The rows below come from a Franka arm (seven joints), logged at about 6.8 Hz.
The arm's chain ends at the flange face. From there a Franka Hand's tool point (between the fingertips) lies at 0.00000 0.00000 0.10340 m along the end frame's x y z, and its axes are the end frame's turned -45 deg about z.
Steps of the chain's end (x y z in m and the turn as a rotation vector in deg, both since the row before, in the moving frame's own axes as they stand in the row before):
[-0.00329 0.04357 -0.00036 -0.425 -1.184 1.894]
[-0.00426 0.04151 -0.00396 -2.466 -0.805 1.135]
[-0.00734 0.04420 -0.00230 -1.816 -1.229 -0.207]
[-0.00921 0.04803 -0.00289 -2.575 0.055 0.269]
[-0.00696 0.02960 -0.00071 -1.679 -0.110 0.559]
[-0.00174 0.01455 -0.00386 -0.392 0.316 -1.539]
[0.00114 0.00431 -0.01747 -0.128 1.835 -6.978]
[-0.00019 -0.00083 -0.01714 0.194 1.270 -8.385]
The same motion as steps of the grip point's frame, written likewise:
[-0.03517 0.02748 -0.00038 0.537 -1.138 1.894]
[-0.03656 0.02842 -0.00407 -1.175 -2.313 1.135]
[-0.04033 0.02682 -0.00238 -0.415 -2.153 -0.207]
[-0.04370 0.03080 -0.00299 -1.860 -1.782 0.269]
[-0.02814 0.01800 -0.00075 -1.109 -1.265 0.559]
[-0.01160 0.00996 -0.00386 -0.501 -0.054 -1.539]
[0.00008 0.00622 -0.01752 -1.388 1.207 -6.978]
[0.00241 0.00051 -0.01717 -0.761 1.035 -8.385]

